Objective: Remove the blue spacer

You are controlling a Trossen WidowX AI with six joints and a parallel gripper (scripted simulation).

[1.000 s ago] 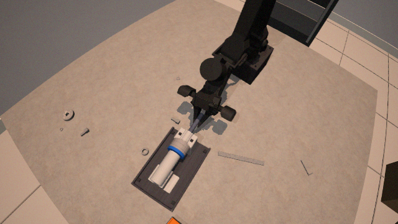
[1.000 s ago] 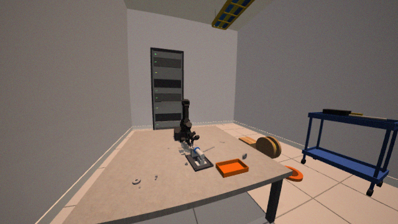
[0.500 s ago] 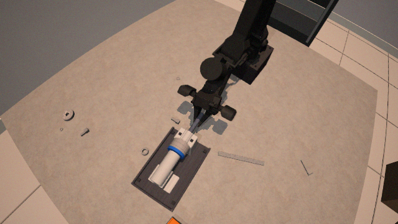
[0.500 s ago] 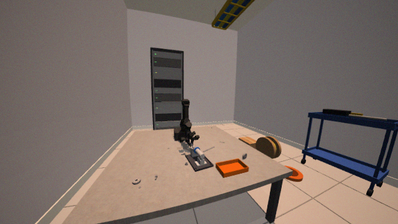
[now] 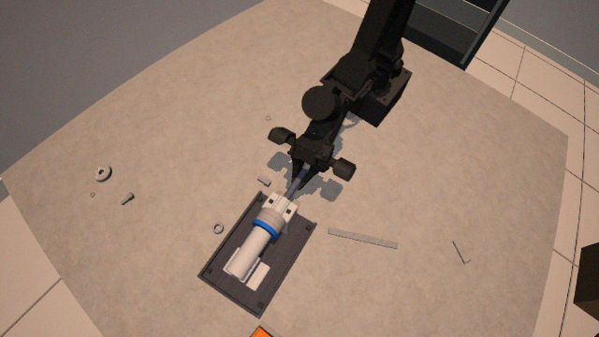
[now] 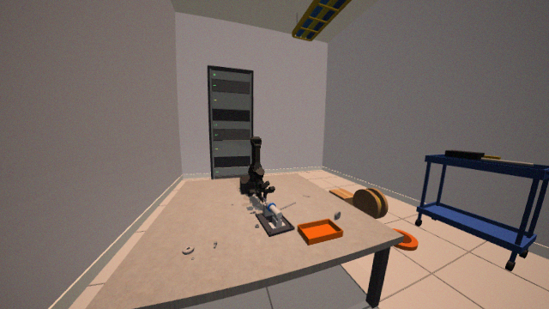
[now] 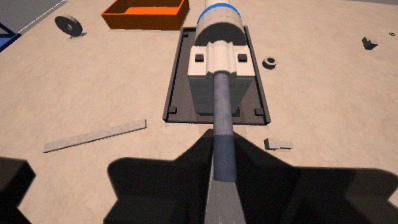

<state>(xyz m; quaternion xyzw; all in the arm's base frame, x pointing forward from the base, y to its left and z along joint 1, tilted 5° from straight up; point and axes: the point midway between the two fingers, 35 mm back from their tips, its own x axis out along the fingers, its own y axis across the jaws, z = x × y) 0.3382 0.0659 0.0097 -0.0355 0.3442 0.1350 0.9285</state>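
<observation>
The dark grey shaft is 40 mm ahead of my gripper tip, 10 mm to the left of it and 20 mm above it. From my gripper tip the other things lie so: grey strip 50 mm behind, 170 mm to the left, 50 mm below; blue spacer 110 mm ahead, 30 mm to the left, 20 mm above; orange tray 280 mm ahead, 260 mm to the left, 50 mm below.
</observation>
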